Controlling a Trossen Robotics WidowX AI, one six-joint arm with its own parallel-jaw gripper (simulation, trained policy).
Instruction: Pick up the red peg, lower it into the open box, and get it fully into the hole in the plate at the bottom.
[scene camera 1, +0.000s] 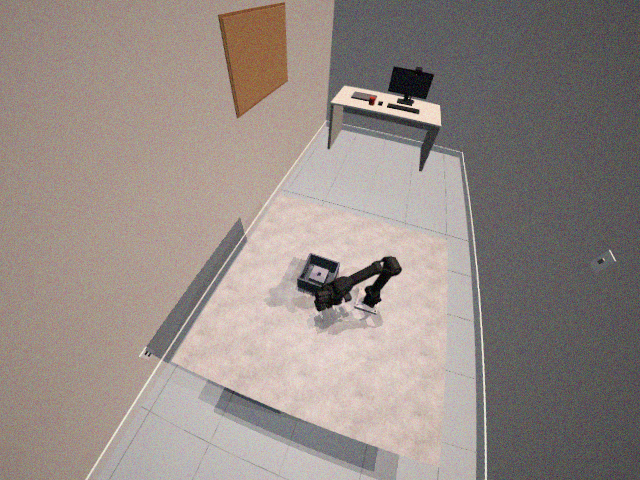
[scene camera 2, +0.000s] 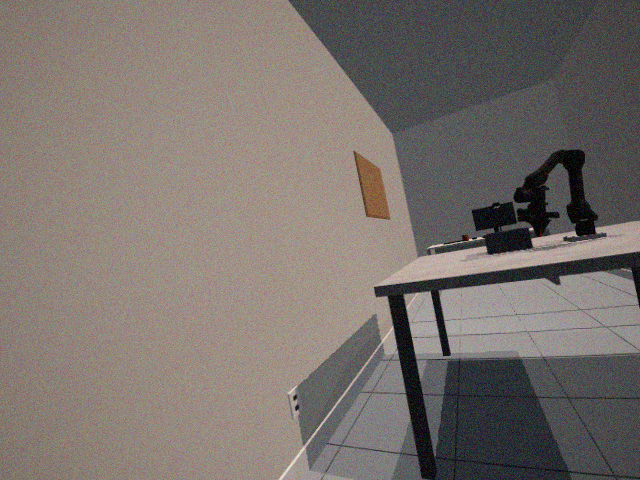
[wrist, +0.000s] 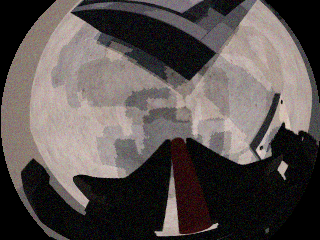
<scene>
In view: my gripper (scene camera 2: 539, 235) and a dark box (scene camera 2: 516, 239).
The dark box also shows in scene camera 1 (scene camera 1: 303, 282). My gripper is seen too in the wrist view (wrist: 178, 143).
</scene>
